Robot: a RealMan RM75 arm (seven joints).
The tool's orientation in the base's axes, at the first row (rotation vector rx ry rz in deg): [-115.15, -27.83, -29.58]
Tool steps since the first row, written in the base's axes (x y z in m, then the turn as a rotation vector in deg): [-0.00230, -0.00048, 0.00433, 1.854, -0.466, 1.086]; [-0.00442, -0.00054, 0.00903, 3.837, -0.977, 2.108]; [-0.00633, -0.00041, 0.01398, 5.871, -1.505, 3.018]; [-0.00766, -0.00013, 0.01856, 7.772, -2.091, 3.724]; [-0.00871, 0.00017, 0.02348, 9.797, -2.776, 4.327]
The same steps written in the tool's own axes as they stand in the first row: [0.00038, -0.00411, -0.00270, 2.072, 0.426, -0.601]; [0.00116, -0.00857, -0.00516, 4.210, 0.986, -1.192]; [0.00228, -0.01318, -0.00753, 6.328, 1.662, -1.742]; [0.00370, -0.01729, -0.00951, 8.218, 2.438, -2.273]; [0.00554, -0.02150, -0.01158, 10.142, 3.399, -2.827]
